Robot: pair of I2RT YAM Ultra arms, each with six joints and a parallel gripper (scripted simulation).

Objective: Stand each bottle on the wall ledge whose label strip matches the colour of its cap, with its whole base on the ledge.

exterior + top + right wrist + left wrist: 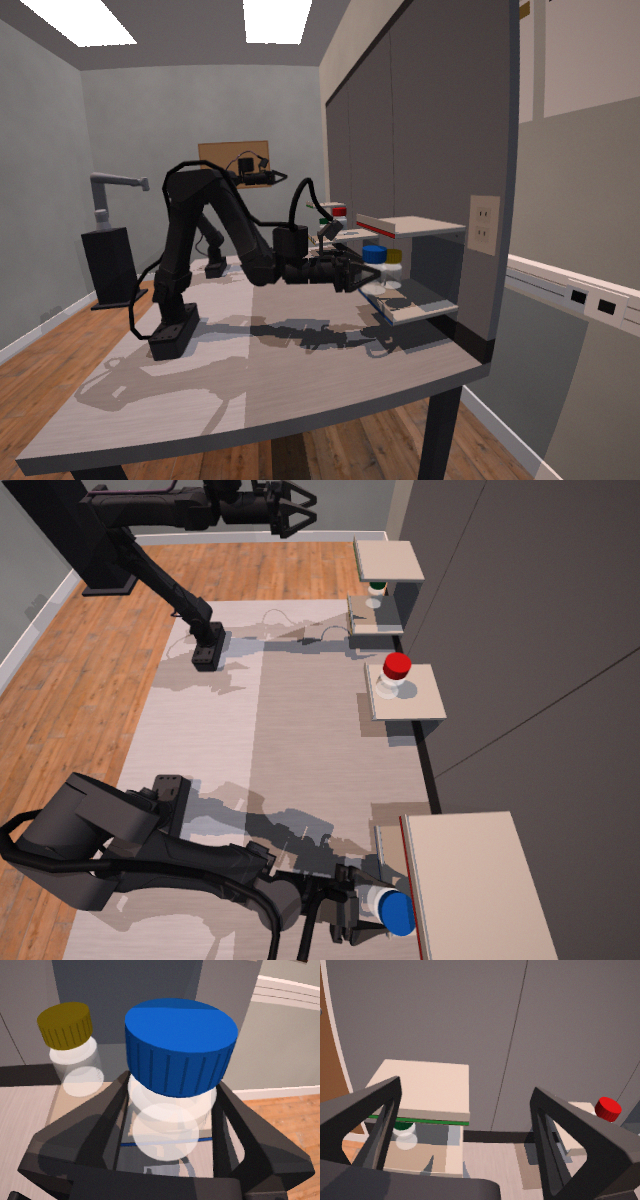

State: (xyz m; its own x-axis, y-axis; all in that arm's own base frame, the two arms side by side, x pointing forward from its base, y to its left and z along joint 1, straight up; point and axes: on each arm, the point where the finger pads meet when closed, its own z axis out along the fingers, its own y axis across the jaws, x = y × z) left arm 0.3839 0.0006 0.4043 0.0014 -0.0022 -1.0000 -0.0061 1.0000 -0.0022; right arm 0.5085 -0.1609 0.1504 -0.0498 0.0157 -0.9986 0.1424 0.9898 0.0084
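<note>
Right now the yellow-capped bottle is 10 cm ahead of my right hand, 10 cm to the left of it and 5 cm below it. From my right hand the other things lie so: grey wall panel (20 cm ahead, 45 cm to the left, 25 cm above); blue-capped bottle (1 cm below); red-capped bottle (5 cm ahead, 43 cm to the left, 4 cm above).
My left hand is 220 mm short of the green-capped bottle, 130 mm to the right of it and 300 mm above it. The rest, counted from my left hand: grey wall panel: 320 mm ahead, 300 mm to the right; then red-capped bottle: 180 mm ahead, 320 mm to the right, 200 mm below; then yellow-capped bottle: 220 mm ahead, 650 mm to the right, 300 mm below.
</note>
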